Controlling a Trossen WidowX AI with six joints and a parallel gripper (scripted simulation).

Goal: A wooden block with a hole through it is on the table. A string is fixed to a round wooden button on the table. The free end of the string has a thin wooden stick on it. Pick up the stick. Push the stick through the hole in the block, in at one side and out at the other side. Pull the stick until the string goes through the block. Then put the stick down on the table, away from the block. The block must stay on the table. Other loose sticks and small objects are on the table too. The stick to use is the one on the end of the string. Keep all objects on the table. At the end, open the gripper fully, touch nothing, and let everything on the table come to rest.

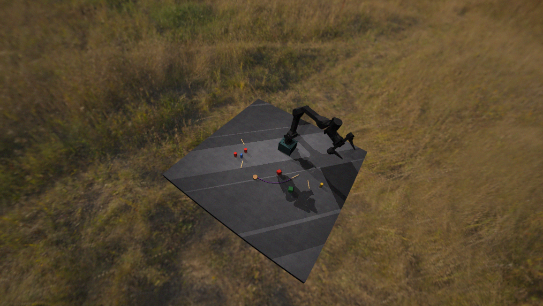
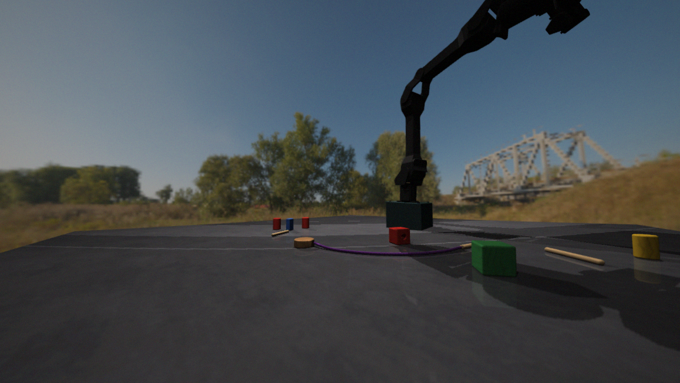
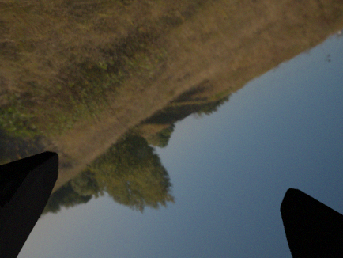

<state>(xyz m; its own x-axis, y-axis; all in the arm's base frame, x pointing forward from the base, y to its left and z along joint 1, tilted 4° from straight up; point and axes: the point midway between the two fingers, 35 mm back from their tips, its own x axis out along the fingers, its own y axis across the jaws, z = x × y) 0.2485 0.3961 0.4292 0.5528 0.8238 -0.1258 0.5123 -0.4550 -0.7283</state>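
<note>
Right now my gripper tip is 41 cm to the left of the red block and 46 cm above it. The rest, counted from my gripper tip: loose stick: 2 cm behind, 16 cm to the right, 47 cm below; then green block: 11 cm ahead, 27 cm to the right, 46 cm below; then yellow cylinder: 4 cm behind, 6 cm to the right, 46 cm below.
</note>
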